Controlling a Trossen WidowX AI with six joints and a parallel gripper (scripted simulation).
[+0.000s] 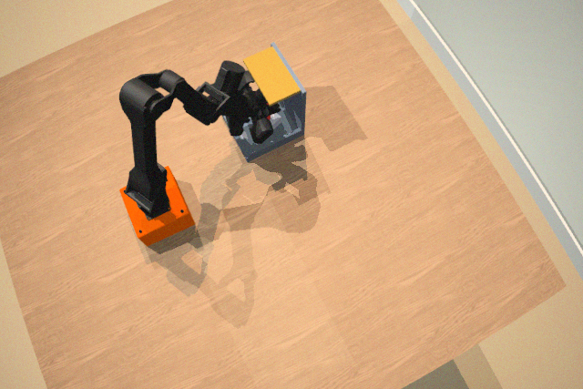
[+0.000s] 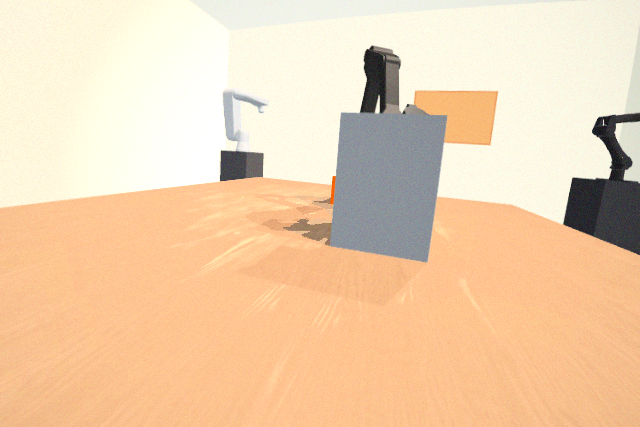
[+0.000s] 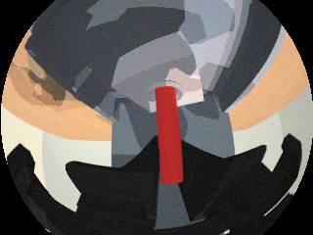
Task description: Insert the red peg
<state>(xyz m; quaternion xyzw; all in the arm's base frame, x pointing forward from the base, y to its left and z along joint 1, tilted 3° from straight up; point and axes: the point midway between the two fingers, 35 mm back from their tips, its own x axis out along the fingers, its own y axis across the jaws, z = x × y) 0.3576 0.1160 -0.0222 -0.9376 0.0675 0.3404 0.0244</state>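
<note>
Now: the red peg 30 mm behind my gripper tip and 10 mm below it. Round my gripper tip: back wall (30 mm ahead, 10 mm to the left, 50 mm above); then yellow roof (10 mm behind, 10 mm to the left, 160 mm above).
</note>
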